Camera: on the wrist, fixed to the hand. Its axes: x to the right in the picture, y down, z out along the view.
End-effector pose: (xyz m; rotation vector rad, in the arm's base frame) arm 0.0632 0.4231 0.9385 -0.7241 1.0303 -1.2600
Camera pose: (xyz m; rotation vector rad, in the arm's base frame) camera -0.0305 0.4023 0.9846 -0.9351 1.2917 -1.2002
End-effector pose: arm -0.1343 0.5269 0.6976 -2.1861 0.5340 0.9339
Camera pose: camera -0.0471 0.5346 0.7583 -2.5016 0.3969 0.9484
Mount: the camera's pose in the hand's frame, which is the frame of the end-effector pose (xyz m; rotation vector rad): 0.0111 -0.0834 -0.0653 -0.2975 0.0832 -0.0499
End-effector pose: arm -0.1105 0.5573 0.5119 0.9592 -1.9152 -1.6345
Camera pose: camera -0.0527 0.5006 0.4427 0.9411 -1.5495 -1.8141
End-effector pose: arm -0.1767 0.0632 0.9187 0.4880 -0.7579 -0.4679
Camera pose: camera -0.1399 0.0071 0.8360 0.2470 -0.5847 -0.5926
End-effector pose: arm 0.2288 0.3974 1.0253 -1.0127 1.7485 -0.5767
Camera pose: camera 0.1978 0.3386 1.1085 -1.2557 1.9255 -0.4009
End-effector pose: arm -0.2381 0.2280 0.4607 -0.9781 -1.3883 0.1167
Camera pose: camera -0.2182 0.1498 0.5302 -1.1788 -1.3760 -0.1711
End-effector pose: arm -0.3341 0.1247 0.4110 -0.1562 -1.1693 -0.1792
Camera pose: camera -0.2896 0.0287 0.3986 -0.3781 -1.0597 -0.4004
